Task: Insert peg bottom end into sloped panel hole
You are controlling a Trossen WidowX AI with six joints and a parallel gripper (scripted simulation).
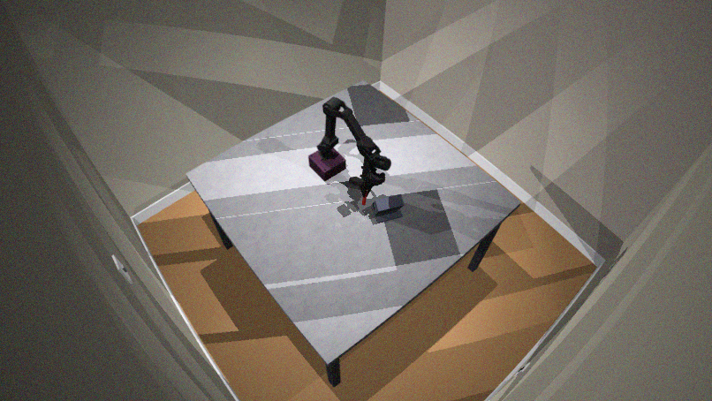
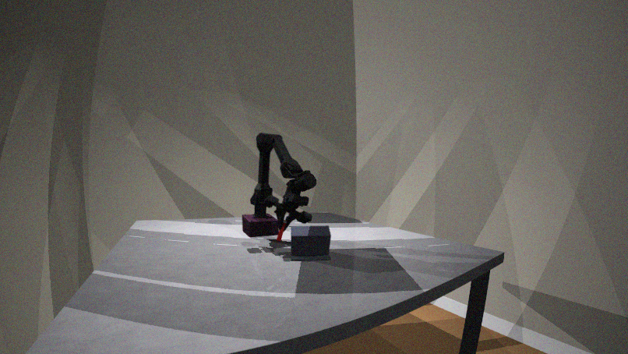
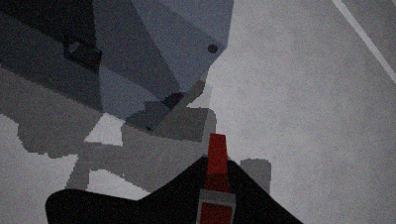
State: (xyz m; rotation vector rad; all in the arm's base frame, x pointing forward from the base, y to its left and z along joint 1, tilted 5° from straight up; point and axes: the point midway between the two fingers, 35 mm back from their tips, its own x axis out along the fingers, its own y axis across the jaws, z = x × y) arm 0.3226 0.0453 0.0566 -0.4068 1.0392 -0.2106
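My gripper tip is now 80 mm to the right of the grey sloped panel, 70 mm short of it and 30 mm above it. Also, from my gripper tip: red peg (10 mm to the left, 10 mm behind, 10 mm above).
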